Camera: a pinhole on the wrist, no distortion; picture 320 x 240 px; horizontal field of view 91.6 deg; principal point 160.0 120.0 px. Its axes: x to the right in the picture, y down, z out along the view. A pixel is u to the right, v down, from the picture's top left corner.
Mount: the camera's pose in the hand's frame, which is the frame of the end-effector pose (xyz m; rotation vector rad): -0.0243 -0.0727 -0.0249 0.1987 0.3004 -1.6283
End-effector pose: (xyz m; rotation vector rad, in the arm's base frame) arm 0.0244 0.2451 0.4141 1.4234 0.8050 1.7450
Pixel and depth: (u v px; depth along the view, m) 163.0 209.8 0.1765
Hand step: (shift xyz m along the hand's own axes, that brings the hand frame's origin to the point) 0.0859 -0.1371 0.1340
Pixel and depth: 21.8 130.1 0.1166
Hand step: -0.0023 -0.0113 0.1170
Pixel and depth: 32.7 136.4 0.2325
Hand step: 0.0275 0.0338 0.2523
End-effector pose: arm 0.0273 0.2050 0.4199 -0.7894 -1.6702 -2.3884
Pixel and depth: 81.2 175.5 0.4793
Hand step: 0.1903 -0.0023 0.4917
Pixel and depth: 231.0 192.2 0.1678
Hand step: 0.0557 -0.2023 0.1050
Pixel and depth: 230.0 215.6 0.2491
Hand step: 0.1318 -0.2659 0.1657
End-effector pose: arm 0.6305 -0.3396 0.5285 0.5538 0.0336 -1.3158
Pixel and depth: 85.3 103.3 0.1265
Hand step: -0.0263 -0.0537 0.1148
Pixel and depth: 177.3 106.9 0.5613
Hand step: -0.0474 -0.3038 0.4920
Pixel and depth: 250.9 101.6 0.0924
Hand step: -0.0348 -0.1520 0.0470
